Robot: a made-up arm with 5 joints.
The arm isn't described. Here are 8 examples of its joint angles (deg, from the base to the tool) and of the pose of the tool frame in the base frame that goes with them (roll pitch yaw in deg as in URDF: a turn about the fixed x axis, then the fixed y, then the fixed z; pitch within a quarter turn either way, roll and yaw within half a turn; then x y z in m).
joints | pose
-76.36 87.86 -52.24 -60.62 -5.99 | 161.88 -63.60 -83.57 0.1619 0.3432 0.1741
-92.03 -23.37 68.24 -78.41 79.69 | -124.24 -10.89 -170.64 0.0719 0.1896 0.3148
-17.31 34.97 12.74 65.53 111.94 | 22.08 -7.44 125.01 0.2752 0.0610 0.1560
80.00 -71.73 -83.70 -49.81 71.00 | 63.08 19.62 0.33 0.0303 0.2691 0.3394
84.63 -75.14 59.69 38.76 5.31 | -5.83 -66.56 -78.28 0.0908 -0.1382 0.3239
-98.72 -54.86 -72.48 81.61 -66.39 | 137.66 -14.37 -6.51 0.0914 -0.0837 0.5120
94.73 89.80 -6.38 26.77 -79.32 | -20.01 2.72 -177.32 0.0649 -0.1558 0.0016
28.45 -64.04 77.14 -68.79 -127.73 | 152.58 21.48 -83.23 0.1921 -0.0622 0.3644
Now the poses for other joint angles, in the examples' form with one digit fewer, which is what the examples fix.
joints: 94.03 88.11 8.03 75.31 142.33
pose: 77.0 -48.8 5.9 0.072 -0.075 0.064
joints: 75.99 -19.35 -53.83 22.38 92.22
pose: -140.8 -0.4 14.5 0.105 -0.109 0.576
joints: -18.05 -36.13 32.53 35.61 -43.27
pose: 49.0 -36.0 -44.9 0.271 0.062 0.340
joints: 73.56 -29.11 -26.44 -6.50 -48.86
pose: 157.4 -16.9 161.5 0.112 -0.115 0.562
